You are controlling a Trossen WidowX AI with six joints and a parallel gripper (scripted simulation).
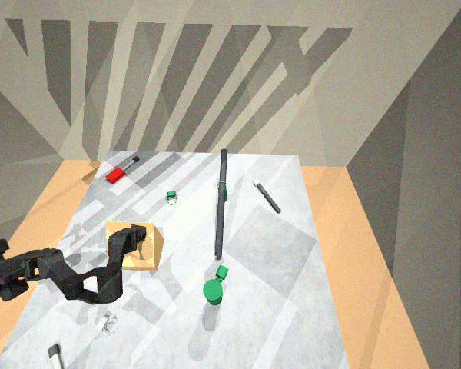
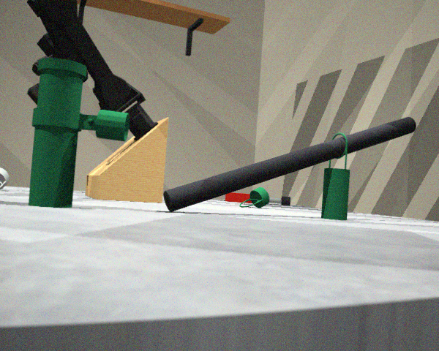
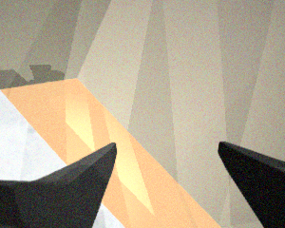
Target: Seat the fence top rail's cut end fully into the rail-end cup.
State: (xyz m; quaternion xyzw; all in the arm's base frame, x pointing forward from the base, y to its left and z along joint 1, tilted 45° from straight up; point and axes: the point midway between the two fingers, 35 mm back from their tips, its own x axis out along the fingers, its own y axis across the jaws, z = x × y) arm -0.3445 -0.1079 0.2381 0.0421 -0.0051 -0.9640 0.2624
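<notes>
Right now the green rail-end cup is 74 cm ahead of my gripper tip, 16 cm below it and 14 cm to the left of it. Also, from my gripper tip: small green post (68 cm ahead, 58 cm to the left, 18 cm below).
</notes>
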